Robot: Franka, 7 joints.
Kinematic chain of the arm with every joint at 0, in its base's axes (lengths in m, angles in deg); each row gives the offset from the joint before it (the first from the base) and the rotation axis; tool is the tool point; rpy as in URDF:
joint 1: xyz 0 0 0.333 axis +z
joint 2: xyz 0 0 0 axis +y
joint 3: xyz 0 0 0.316 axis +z
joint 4: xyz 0.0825 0 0 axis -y
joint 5: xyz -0.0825 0 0.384 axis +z
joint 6: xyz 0 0 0 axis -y
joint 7: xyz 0.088 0 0 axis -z
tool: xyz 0 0 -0.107 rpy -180 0 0
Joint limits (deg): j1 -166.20..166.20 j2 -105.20..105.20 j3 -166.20..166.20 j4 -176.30..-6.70 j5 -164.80..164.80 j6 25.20..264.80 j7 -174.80..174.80
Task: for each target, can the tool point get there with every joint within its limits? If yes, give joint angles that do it. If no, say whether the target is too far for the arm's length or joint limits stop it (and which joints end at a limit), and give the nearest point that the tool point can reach.
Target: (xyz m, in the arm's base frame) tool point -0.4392 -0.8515 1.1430
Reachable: no: too far | nearest point -0.3003 -0.5822 0.8869 | short by 0.397 m
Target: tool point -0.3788 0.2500 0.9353
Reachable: yes | joints -116.71 27.80 -121.88 -72.36 -43.19 115.38 -31.20
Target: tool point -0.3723 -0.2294 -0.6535
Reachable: no: too far | nearest point -0.3243 -0.1998 -0.3517 | short by 0.307 m
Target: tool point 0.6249 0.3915 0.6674
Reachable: yes | joints 48.35 79.73 -141.20 -49.88 -15.59 206.50 -20.49
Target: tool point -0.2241 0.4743 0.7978
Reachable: yes | joints 9.33 -7.61 112.03 -72.69 113.65 204.20 28.06
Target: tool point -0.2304 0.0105 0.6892
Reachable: yes | joints -139.40 -79.37 -20.95 -152.43 32.49 149.20 -145.78
